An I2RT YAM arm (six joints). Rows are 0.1 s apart.
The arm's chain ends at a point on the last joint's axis. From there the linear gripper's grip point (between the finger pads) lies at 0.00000 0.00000 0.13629 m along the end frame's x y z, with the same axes.
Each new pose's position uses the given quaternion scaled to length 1; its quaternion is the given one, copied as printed.
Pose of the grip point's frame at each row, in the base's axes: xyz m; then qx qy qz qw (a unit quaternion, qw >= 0):
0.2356 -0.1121 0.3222 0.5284 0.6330 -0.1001 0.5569
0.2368 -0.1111 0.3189 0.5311 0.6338 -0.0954 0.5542
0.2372 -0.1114 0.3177 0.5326 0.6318 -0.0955 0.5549
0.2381 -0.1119 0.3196 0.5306 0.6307 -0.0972 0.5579
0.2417 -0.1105 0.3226 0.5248 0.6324 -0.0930 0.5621
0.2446 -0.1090 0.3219 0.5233 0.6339 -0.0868 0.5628
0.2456 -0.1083 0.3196 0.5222 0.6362 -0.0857 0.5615
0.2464 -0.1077 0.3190 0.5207 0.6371 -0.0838 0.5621
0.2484 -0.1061 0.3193 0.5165 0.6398 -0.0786 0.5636
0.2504 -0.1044 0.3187 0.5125 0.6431 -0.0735 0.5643
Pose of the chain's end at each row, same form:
0.1539 -0.0146 0.3712 0.5284 0.6330 -0.1001 0.5569
0.1549 -0.0144 0.3690 0.5311 0.6338 -0.0954 0.5542
0.1555 -0.0144 0.3676 0.5326 0.6318 -0.0955 0.5549
0.1562 -0.0145 0.3685 0.5306 0.6307 -0.0972 0.5579
0.1581 -0.0141 0.3704 0.5248 0.6324 -0.0930 0.5621
0.1597 -0.0137 0.3698 0.5233 0.6339 -0.0868 0.5628
0.1604 -0.0135 0.3680 0.5222 0.6362 -0.0857 0.5615
0.1607 -0.0134 0.3673 0.5207 0.6371 -0.0838 0.5621
0.1612 -0.0130 0.3673 0.5165 0.6398 -0.0786 0.5636
0.1618 -0.0127 0.3667 0.5125 0.6431 -0.0735 0.5643

